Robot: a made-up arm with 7 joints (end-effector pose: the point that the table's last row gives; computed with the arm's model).
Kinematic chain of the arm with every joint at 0, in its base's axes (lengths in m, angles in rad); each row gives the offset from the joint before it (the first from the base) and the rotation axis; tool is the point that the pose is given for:
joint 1: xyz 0 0 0.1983 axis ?
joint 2: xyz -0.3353 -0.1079 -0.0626 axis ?
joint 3: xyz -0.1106 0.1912 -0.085 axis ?
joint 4: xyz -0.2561 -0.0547 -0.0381 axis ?
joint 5: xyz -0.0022 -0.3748 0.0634 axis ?
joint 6: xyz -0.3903 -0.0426 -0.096 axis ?
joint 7: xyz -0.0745 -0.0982 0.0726 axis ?
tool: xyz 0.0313 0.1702 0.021
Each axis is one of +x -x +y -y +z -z.
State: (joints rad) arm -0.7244 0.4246 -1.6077 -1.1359 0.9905 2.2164 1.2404
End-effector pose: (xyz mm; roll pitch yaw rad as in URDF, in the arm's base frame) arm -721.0 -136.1 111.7 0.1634 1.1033 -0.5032
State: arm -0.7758 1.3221 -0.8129 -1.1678 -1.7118 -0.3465 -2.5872
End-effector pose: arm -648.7 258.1 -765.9 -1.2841 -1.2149 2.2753
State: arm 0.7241 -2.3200 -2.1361 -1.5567 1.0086 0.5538 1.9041
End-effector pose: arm 353.3 -79.8 -95.2 -2.3147 0.0529 2.5105
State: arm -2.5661 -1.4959 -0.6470 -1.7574 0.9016 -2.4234 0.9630
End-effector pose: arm -688.3 333.7 -42.4 0.3909 0.7602 2.0880
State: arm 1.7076 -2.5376 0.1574 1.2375 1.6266 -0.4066 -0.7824
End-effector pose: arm 167.3 21.8 456.9 -0.5640 -0.1689 2.4451
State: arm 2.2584 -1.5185 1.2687 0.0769 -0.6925 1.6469 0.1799
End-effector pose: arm -888.8 440.3 -118.0 -0.7293 0.4911 -2.8309
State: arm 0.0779 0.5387 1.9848 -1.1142 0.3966 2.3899 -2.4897
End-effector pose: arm -479.9 673.3 -611.4 -1.7741 -0.6362 1.7051
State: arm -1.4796 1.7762 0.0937 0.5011 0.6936 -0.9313 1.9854
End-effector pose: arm -178.4 924.8 -424.6 -2.1157 0.4814 -1.9992
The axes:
joint 1: -x
joint 2: -y
joint 3: +x
joint 4: +y
joint 5: +x
joint 6: +y
joint 7: +x

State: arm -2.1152 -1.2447 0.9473 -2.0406 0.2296 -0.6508 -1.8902
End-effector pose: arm -1018.2 209.4 319.9 -1.2304 0.9883 -1.8380
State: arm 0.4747 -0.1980 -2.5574 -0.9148 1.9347 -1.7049 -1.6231
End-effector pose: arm -801.1 286.6 419.3 -2.0607 -0.3814 1.1873
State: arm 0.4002 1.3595 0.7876 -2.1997 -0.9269 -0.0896 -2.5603
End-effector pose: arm 525.3 -256.1 -264.2 -0.2193 0.2604 -2.4044
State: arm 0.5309 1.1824 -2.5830 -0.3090 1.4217 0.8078 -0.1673
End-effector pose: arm -791.9 -10.3 -593.6 -1.4966 -0.7421 -0.3313
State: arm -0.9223 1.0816 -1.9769 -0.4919 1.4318 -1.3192 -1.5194
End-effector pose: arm -862.0 356.8 -109.3 1.2752 -0.8971 -3.0691
